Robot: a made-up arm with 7 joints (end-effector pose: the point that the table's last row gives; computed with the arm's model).
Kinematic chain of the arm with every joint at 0, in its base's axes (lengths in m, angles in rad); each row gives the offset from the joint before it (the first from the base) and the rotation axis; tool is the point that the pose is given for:
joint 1: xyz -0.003 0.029 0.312 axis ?
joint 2: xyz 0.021 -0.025 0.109 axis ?
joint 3: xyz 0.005 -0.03 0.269 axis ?
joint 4: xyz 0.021 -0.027 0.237 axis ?
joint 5: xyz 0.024 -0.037 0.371 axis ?
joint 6: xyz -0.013 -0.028 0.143 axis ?
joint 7: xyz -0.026 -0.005 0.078 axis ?
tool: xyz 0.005 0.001 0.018
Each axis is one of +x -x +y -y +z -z.
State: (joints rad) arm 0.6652 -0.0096 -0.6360 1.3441 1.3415 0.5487 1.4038
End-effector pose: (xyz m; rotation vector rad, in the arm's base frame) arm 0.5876 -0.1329 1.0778 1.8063 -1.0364 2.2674
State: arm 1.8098 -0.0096 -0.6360 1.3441 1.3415 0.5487 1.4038
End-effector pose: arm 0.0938 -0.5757 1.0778 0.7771 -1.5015 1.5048
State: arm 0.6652 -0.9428 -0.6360 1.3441 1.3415 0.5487 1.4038
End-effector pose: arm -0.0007 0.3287 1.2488 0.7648 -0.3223 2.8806
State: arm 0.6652 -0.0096 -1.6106 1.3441 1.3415 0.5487 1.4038
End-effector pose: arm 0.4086 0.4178 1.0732 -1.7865 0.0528 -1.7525
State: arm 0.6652 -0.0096 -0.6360 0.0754 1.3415 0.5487 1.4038
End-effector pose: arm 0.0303 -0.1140 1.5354 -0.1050 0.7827 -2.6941
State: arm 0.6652 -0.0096 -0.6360 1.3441 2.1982 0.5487 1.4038
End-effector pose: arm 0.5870 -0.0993 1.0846 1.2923 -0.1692 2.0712
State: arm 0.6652 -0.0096 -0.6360 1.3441 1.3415 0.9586 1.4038
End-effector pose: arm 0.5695 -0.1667 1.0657 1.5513 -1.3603 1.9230
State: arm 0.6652 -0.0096 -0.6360 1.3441 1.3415 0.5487 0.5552
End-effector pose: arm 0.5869 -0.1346 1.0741 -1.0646 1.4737 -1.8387
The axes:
joint 1: -z
joint 2: +y
joint 3: -z
joint 4: +y
joint 5: -z
joint 6: +y
joint 7: -z

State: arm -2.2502 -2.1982 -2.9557 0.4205 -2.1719 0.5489 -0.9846
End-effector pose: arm 0.3826 -0.5041 -0.4257 2.7151 -0.8496 1.2986
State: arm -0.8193 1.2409 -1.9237 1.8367 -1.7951 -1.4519 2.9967
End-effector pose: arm -0.1268 0.5549 0.5212 -2.7656 0.7544 0.4722
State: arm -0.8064 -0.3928 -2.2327 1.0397 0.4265 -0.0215 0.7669
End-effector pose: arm -0.6762 -0.0713 1.0938 -1.0170 -1.0007 1.4069
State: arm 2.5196 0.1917 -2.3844 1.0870 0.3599 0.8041 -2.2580
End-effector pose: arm 0.3798 -0.2088 1.2173 1.8117 0.6439 1.2274
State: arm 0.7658 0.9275 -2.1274 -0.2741 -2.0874 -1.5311 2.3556
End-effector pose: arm 0.6587 -0.5856 0.9229 1.4717 1.5771 1.4149
